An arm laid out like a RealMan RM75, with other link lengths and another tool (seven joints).
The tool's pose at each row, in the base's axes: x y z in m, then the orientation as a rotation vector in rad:
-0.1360 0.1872 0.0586 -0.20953 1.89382 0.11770
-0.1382 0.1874 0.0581 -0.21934 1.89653 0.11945
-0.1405 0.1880 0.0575 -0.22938 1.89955 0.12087
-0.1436 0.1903 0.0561 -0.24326 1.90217 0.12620
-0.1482 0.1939 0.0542 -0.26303 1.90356 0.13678
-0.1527 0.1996 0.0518 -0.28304 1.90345 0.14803
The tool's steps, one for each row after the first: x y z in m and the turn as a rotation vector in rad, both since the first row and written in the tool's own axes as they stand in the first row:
0.0011 0.0007 -0.0018 -0.00615 0.00358 -0.00559
0.0024 0.0017 -0.0037 -0.01219 0.00754 -0.01146
0.0045 0.0046 -0.0057 -0.02286 0.01135 -0.01806
0.0074 0.0091 -0.0086 -0.04009 0.01445 -0.02623
0.0106 0.0157 -0.0110 -0.05788 0.01618 -0.03437

